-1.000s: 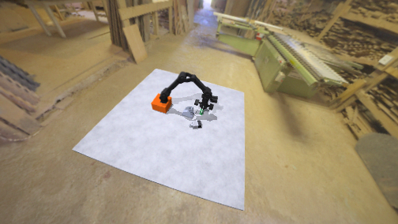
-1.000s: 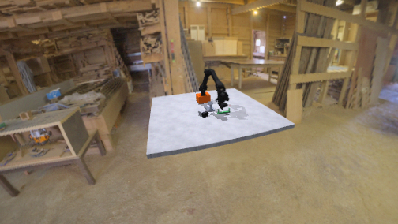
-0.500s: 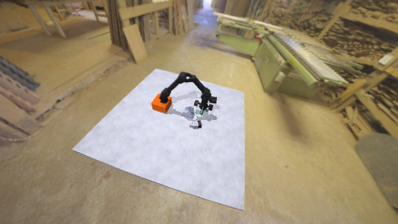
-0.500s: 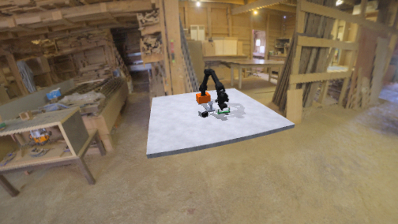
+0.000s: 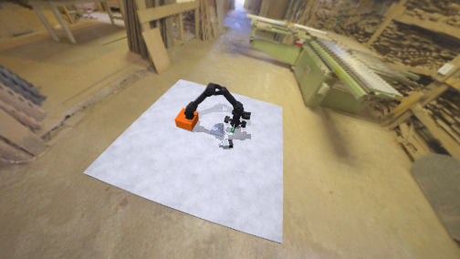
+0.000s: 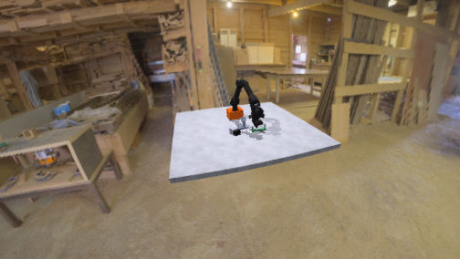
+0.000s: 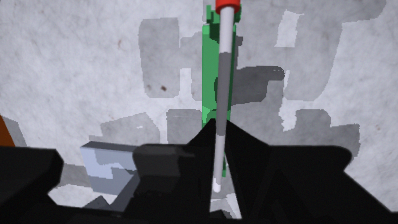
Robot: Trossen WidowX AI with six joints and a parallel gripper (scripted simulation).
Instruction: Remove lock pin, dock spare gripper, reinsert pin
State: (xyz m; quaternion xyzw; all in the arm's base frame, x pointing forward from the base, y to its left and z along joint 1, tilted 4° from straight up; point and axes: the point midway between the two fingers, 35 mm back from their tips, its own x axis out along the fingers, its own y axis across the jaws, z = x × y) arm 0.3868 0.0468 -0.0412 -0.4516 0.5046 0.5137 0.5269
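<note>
The green strip is 2 cm to the left of my gripper tip. From my gripper tip the other things lie so: grey mount (12 cm behind, 8 cm to the right, 3 cm above); then spare gripper (20 cm to the right, 4 cm behind).
</note>
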